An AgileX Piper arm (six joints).
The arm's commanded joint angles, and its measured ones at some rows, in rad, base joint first. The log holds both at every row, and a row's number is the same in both.
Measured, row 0: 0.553 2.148 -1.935 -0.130 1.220 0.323
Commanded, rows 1 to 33: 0.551 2.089 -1.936 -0.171 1.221 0.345; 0.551 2.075 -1.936 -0.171 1.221 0.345; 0.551 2.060 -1.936 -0.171 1.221 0.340; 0.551 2.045 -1.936 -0.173 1.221 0.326; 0.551 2.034 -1.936 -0.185 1.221 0.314; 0.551 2.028 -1.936 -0.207 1.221 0.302; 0.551 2.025 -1.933 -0.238 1.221 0.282; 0.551 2.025 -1.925 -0.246 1.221 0.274; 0.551 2.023 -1.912 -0.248 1.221 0.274; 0.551 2.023 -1.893 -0.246 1.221 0.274; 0.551 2.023 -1.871 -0.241 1.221 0.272; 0.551 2.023 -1.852 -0.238 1.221 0.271; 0.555 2.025 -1.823 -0.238 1.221 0.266; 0.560 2.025 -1.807 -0.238 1.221 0.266; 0.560 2.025 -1.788 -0.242 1.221 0.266; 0.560 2.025 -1.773 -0.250 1.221 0.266; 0.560 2.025 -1.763 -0.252 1.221 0.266; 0.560 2.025 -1.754 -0.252 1.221 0.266; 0.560 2.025 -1.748 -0.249 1.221 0.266; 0.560 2.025 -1.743 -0.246 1.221 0.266; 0.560 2.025 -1.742 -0.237 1.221 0.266; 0.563 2.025 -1.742 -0.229 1.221 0.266; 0.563 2.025 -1.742 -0.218 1.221 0.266; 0.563 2.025 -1.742 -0.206 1.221 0.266; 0.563 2.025 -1.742 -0.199 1.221 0.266; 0.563 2.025 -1.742 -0.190 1.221 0.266; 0.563 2.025 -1.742 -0.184 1.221 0.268; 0.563 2.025 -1.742 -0.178 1.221 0.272; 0.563 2.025 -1.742 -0.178 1.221 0.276; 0.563 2.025 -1.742 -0.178 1.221 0.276; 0.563 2.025 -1.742 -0.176 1.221 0.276; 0.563 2.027 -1.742 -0.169 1.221 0.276; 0.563 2.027 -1.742 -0.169 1.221 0.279
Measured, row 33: 0.563 2.031 -1.743 -0.175 1.222 0.273
